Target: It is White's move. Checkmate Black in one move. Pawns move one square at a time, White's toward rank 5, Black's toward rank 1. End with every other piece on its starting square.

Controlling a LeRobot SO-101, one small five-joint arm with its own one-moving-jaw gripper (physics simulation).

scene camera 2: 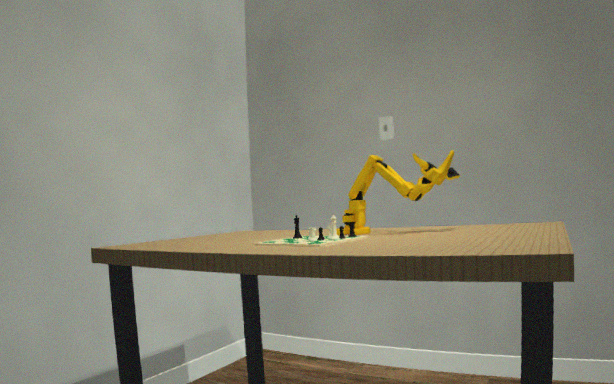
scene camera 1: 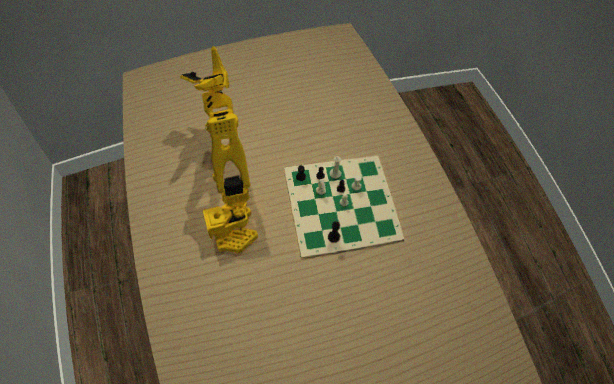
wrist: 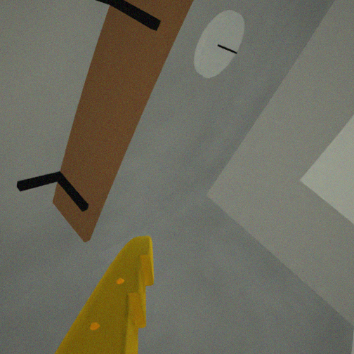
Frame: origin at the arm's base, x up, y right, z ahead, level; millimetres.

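Seen in the pictures: hand, tool point: (scene camera 2: 451, 151) (scene camera 1: 212, 48); arm's base, link origin: (scene camera 2: 349, 234) (scene camera 1: 242, 227).
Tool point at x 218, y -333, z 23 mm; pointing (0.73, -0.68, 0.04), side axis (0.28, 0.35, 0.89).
Pixels of each thing's top centre, then the offset from my tool point to it. Level surfaces: height alone.
- green-and-cream chessboard, top centre: (scene camera 1: 343, 202) (scene camera 2: 311, 239) dx -212, dy +340, dz +196 mm
- tall black king, top centre: (scene camera 1: 336, 222) (scene camera 2: 296, 215) dx -149, dy +411, dz +150 mm
- black piece, top centre: (scene camera 1: 301, 168) (scene camera 2: 351, 224) dx -179, dy +252, dz +130 mm
- tall white piece, top centre: (scene camera 1: 337, 156) (scene camera 2: 333, 214) dx -149, dy +266, dz +205 mm
- wooden table, surface height: dx -218 mm
On the green-and-cream chessboard (scene camera 1: 386, 228) (scene camera 2: 275, 242), a tall black king (scene camera 1: 334, 234) (scene camera 2: 297, 229) stands upright on the near row. A black piece (scene camera 1: 301, 174) (scene camera 2: 351, 230) stands on the far left corner square. Beside it are a black pawn (scene camera 1: 320, 173) (scene camera 2: 341, 232) and a tall white piece (scene camera 1: 336, 171) (scene camera 2: 333, 229). Nearer stand a white piece (scene camera 1: 321, 189), a black pawn (scene camera 1: 341, 187) (scene camera 2: 320, 234), a white pawn (scene camera 1: 356, 185) and another white pawn (scene camera 1: 344, 201). My gripper (scene camera 1: 206, 68) (scene camera 2: 433, 153) is fully open and empty, high above the table, away from the board.
The wooden table (scene camera 1: 350, 310) (scene camera 2: 450, 245) carries the board and the arm's yellow base (scene camera 1: 225, 225) (scene camera 2: 357, 217). The base stands left of the board in scene camera 1. The wrist view shows one notched jaw and the room's ceiling with a brown fan blade (wrist: 110, 110).
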